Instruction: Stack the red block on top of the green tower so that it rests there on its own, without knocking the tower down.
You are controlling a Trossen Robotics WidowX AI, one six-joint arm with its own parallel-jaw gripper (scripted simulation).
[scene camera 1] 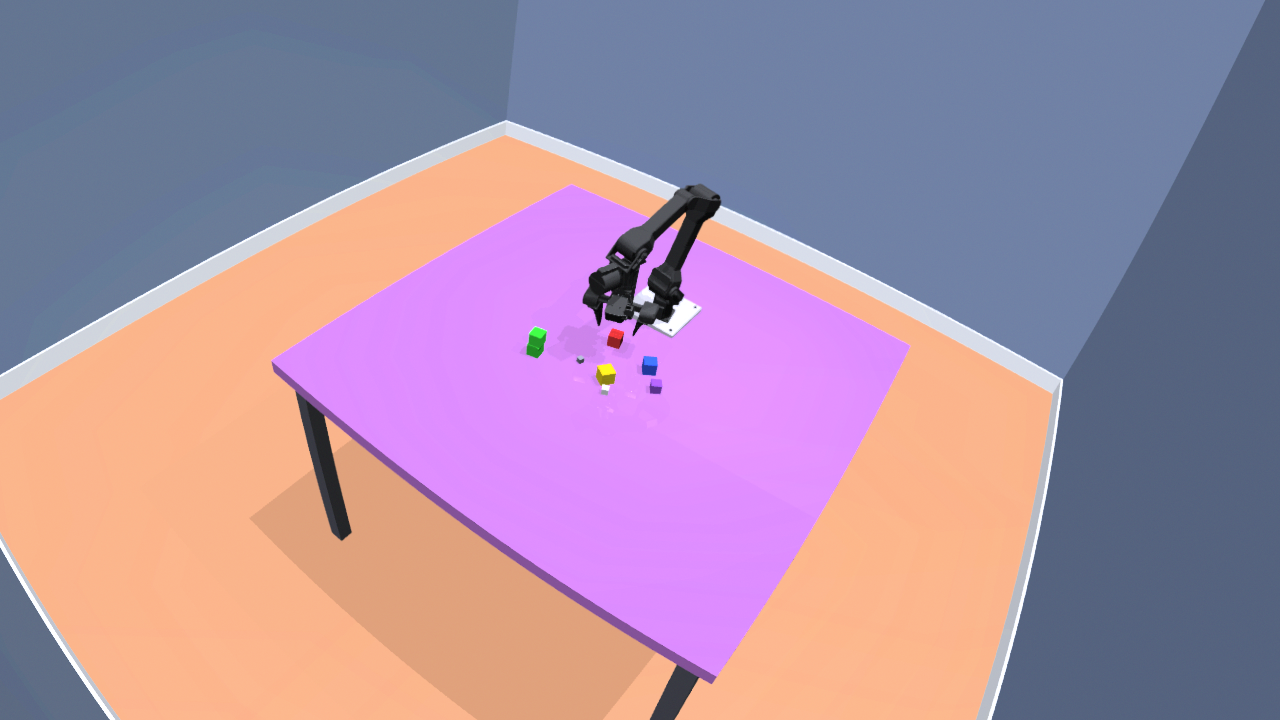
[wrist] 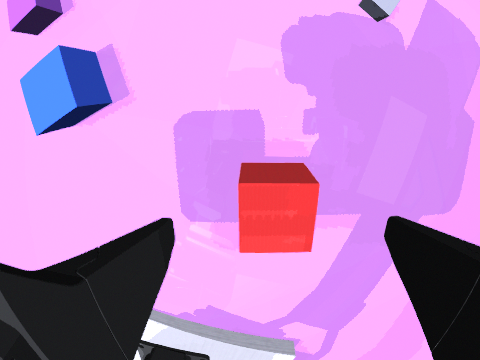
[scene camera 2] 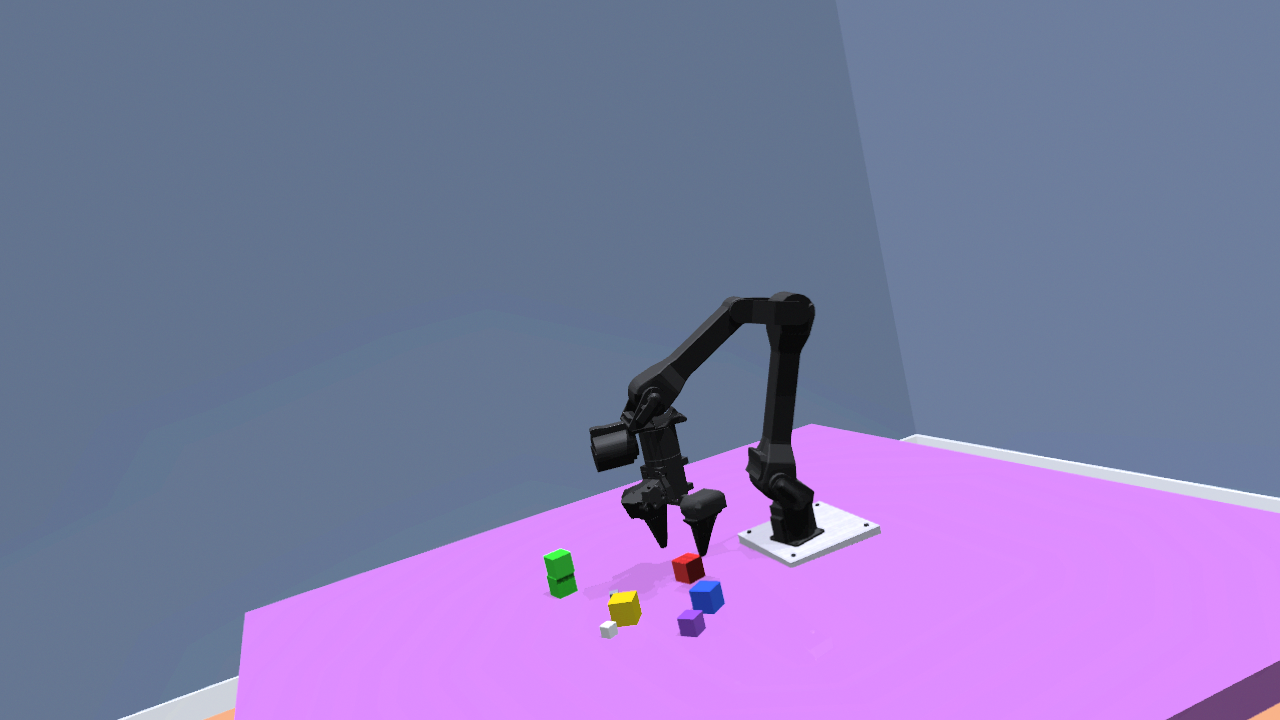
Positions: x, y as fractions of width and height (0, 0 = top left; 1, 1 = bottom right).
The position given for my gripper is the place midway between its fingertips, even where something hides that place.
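I see my gripper (scene camera 2: 0.53, 0.77) (wrist: 0.59, 0.64), open and holding nothing. There is a red block (scene camera 2: 0.54, 0.79), which I find in the wrist view as well (wrist: 0.58, 0.56). A blue block (scene camera 2: 0.55, 0.83) (wrist: 0.14, 0.24) is also visible to me. As for the yellow block (scene camera 2: 0.49, 0.85), it is out of frame in the wrist view.
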